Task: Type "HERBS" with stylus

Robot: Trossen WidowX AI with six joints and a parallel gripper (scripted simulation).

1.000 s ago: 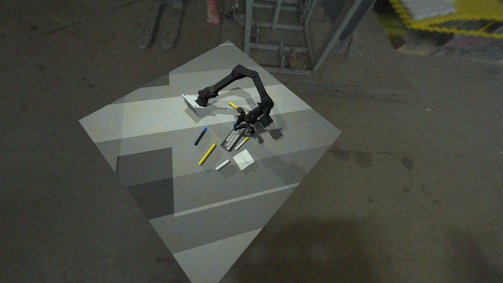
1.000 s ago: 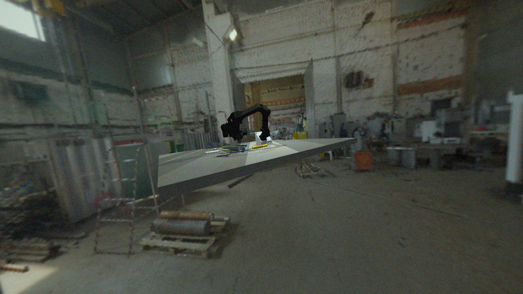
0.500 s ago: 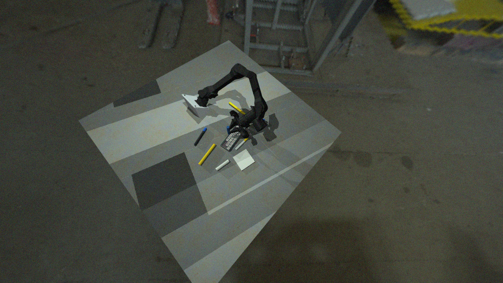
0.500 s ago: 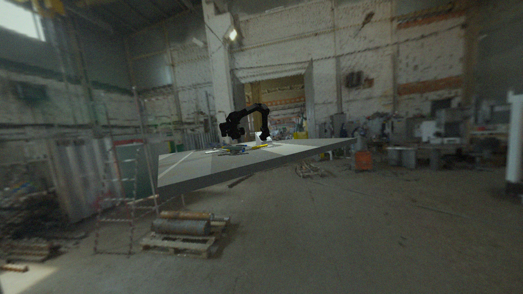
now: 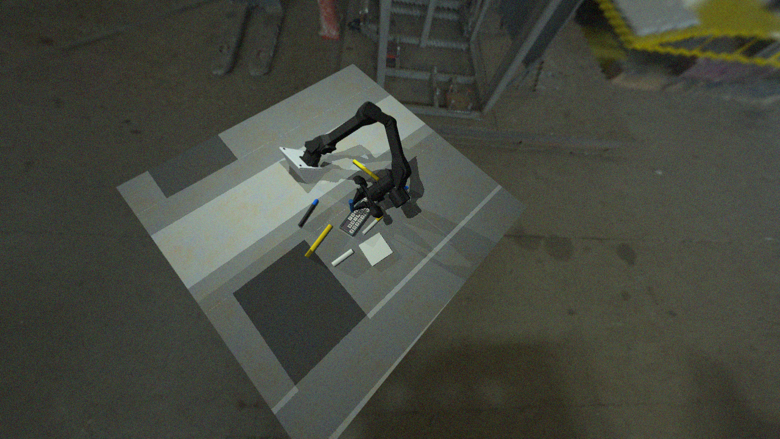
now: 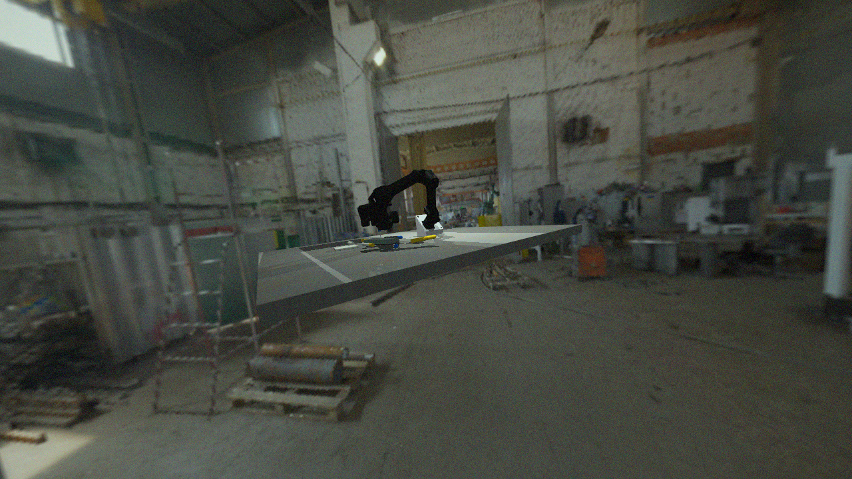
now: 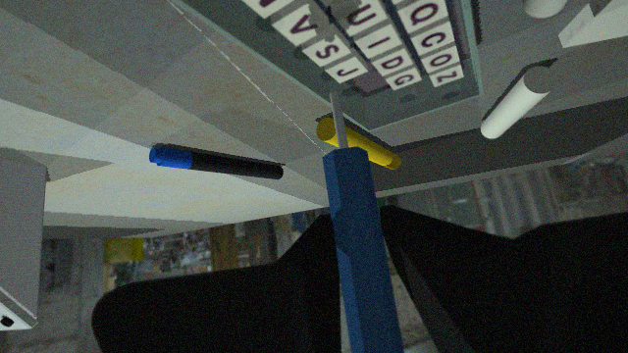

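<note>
Now: the white-and-yellow pen 9 cm ahead of my gripper tip, 5 cm to the left of it and 8 cm below it. The rest, counted from my gripper tip: yellow stick: 1 cm behind, 18 cm to the right, 8 cm below; thin grey tip: 5 cm below; blue stylus: 1 cm below.
</note>
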